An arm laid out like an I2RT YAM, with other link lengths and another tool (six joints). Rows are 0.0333 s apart.
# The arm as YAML. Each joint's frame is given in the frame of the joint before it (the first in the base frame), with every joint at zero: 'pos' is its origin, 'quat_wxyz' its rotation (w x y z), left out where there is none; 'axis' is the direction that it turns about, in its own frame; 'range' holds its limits. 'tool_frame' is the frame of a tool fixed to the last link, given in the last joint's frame.
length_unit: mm
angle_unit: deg
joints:
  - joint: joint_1
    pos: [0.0, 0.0, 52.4]
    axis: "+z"
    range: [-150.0, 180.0]
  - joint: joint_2
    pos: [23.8, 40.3, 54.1]
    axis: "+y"
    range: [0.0, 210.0]
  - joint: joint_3
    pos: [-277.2, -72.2, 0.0]
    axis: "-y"
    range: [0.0, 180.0]
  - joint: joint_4
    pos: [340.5, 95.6, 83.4]
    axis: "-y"
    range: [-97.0, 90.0]
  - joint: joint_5
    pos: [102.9, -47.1, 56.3]
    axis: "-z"
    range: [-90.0, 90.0]
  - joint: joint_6
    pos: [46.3, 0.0, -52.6]
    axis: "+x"
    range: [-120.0, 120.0]
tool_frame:
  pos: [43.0, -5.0, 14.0]
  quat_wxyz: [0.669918, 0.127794, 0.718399, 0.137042]
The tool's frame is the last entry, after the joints.
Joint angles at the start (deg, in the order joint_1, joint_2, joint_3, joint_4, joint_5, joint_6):
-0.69, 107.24, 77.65, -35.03, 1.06, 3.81
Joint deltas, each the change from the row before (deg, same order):
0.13, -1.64, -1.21, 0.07, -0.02, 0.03
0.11, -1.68, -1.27, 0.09, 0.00, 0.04
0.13, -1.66, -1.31, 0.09, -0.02, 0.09
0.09, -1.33, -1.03, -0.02, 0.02, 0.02
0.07, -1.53, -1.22, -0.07, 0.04, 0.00
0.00, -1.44, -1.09, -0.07, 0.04, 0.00
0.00, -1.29, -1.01, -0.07, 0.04, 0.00
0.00, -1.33, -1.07, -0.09, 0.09, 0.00
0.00, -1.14, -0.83, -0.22, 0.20, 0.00
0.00, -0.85, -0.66, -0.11, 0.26, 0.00
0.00, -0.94, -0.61, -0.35, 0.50, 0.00
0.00, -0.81, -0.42, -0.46, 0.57, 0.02
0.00, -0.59, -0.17, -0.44, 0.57, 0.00
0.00, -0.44, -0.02, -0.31, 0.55, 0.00
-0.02, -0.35, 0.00, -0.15, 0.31, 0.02
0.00, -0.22, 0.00, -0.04, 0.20, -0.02
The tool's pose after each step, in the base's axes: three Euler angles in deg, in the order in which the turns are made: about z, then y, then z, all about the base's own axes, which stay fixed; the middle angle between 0 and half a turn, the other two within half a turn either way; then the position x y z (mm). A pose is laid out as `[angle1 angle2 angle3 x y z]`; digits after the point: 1 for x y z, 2 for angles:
[27.11 157.72 1.23 535.8 3.8 115.2]
[27.11 157.22 1.31 530.0 4.9 120.5]
[27.23 156.78 1.47 524.0 6.1 125.2]
[27.18 156.50 1.50 519.0 6.9 128.8]
[27.08 156.26 1.45 512.8 7.5 132.3]
[26.97 155.98 1.34 507.2 7.5 136.0]
[26.87 155.77 1.23 502.0 7.4 138.8]
[26.67 155.60 1.00 496.5 7.3 141.4]
[26.24 155.52 0.51 491.6 7.0 143.9]
[25.69 155.44 -0.11 488.0 6.6 145.5]
[24.63 155.45 -1.31 483.8 5.8 147.7]
[23.43 155.51 -2.69 480.1 5.0 150.1]
[22.22 155.50 -4.06 477.7 4.1 152.8]
[21.08 155.35 -5.36 476.3 3.2 155.6]
[20.50 155.12 -6.07 475.6 2.6 158.2]
[20.11 154.93 -6.50 475.2 2.3 159.9]

